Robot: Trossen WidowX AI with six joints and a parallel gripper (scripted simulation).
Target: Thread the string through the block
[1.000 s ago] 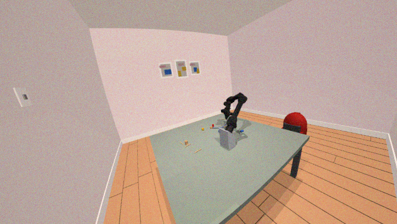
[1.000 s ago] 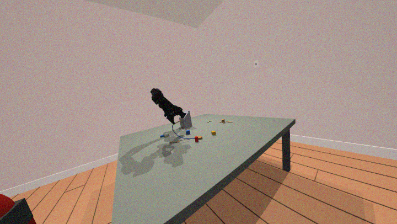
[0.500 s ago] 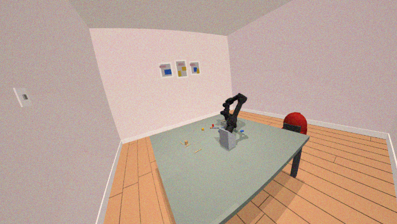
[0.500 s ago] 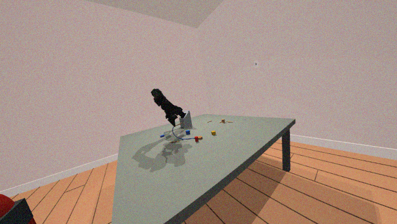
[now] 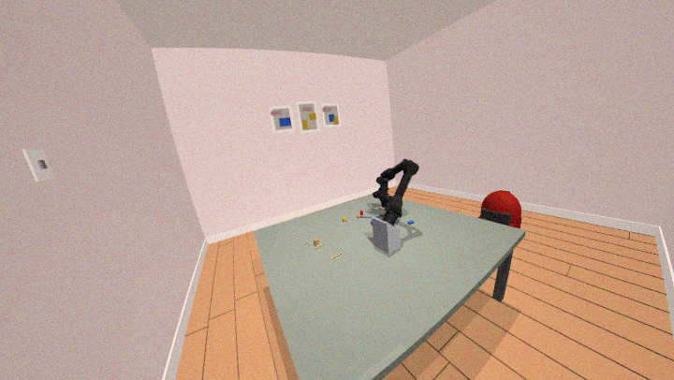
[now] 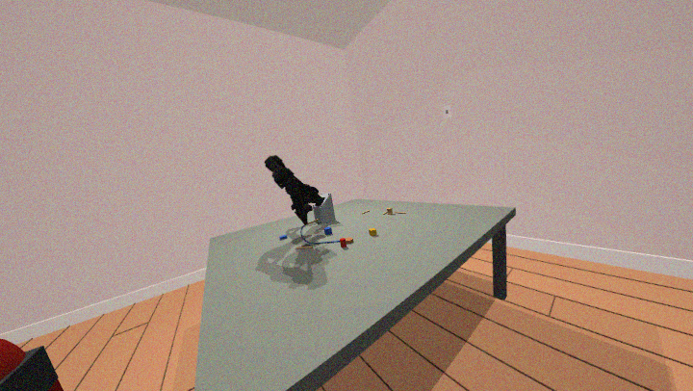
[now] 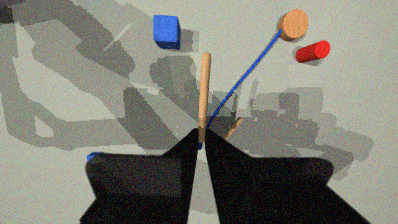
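Right now my gripper tip is 80 mm above the thin stick, 60 mm to the left of it and 30 mm short of it. The rest, counted from my gripper tip: red piece: 190 mm ahead, 70 mm below, 60 mm to the left; then round wooden button: 170 mm ahead, 110 mm to the left, 80 mm below; then thin wooden stick: 10 mm to the left.
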